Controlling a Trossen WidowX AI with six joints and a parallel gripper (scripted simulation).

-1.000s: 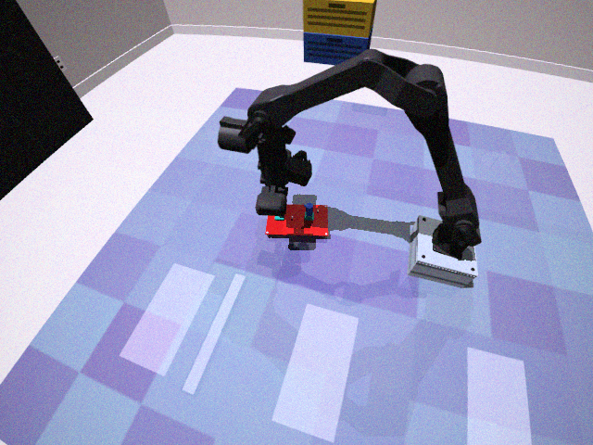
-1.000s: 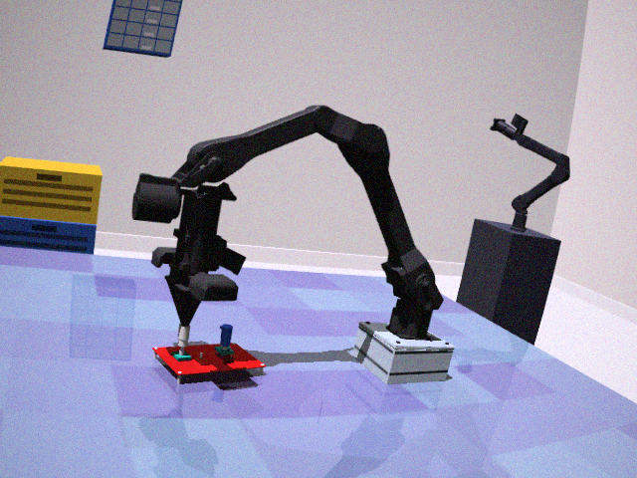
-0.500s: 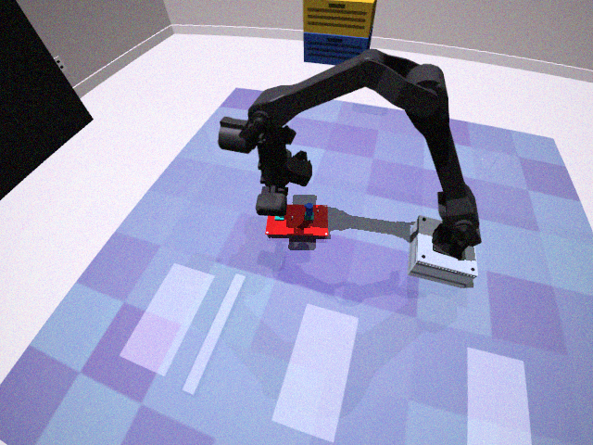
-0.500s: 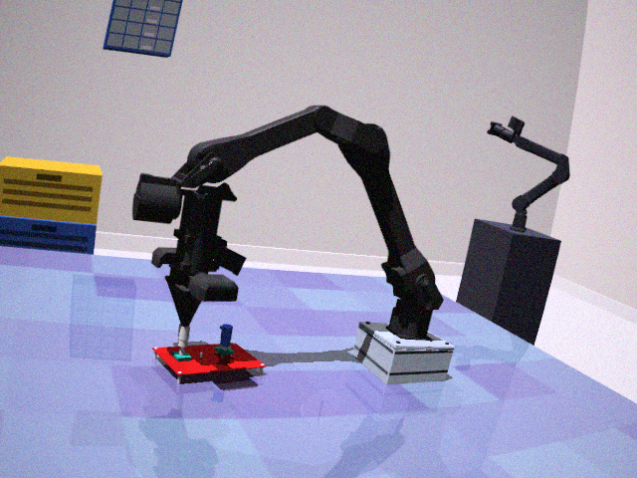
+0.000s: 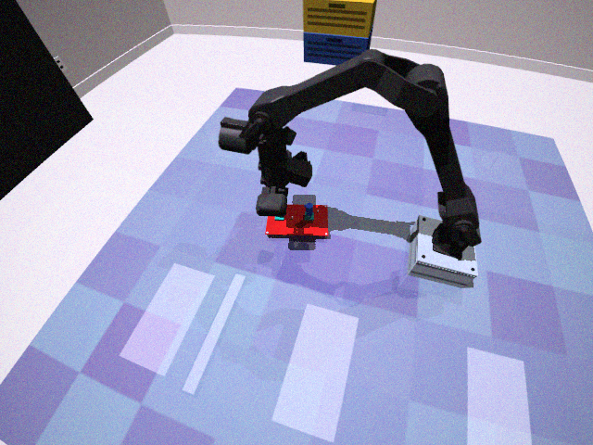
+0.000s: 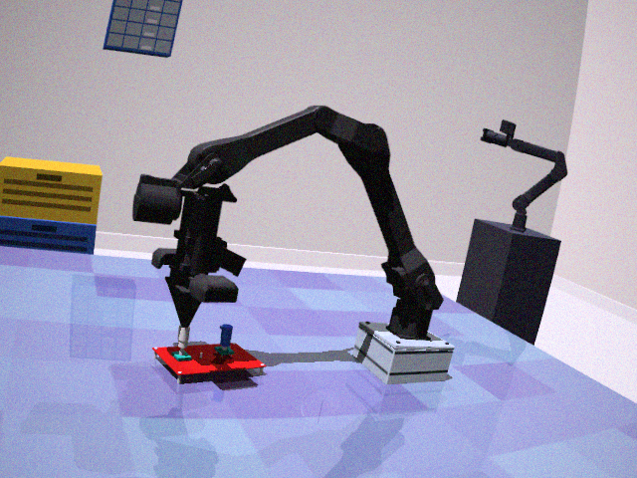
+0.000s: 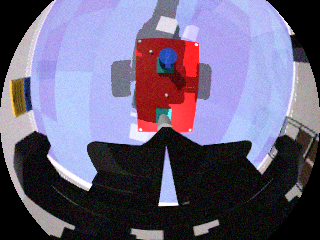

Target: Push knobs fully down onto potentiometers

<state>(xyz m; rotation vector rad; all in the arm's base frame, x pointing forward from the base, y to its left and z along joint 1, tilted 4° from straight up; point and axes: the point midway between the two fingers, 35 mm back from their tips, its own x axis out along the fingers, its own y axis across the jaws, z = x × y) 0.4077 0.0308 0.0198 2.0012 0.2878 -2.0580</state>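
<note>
Right now my gripper tip is 30 mm above the potentiometer with white knob. Round my gripper tip: potentiometer with blue knob 70 mm behind, 30 mm to the right, 30 mm below.
</note>
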